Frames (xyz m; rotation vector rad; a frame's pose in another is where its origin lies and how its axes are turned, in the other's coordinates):
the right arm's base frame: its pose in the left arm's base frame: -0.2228 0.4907 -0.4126 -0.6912 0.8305 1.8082
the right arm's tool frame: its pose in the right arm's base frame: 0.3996 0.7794 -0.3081 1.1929 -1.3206 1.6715
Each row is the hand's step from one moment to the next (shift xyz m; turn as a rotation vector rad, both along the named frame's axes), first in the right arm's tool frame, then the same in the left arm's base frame.
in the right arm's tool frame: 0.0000 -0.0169 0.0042 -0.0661 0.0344 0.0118
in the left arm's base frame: -0.0063 0.0136 -0.0089 0.0254 -0.0559 -0.0438
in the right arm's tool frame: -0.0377 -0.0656 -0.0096 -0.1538 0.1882 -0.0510
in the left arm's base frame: -0.0480 0.0198 -0.0559 0.0575 -0.2402 -0.0262
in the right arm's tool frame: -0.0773 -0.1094 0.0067 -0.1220 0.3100 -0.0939
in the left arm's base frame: -0.0624 0.0351 -0.1134 0.0948 -0.3258 0.0685
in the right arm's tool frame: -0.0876 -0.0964 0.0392 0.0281 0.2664 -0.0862
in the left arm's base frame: -0.0291 0.0348 -0.1282 0.0852 -0.2073 0.1702
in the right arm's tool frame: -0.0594 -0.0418 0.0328 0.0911 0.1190 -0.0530
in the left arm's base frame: -0.0011 0.0101 -0.0791 0.0311 -0.0547 0.1460
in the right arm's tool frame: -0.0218 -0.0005 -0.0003 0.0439 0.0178 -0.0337
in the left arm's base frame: -0.0019 -0.0121 -0.0180 -0.0145 -0.0026 0.0562
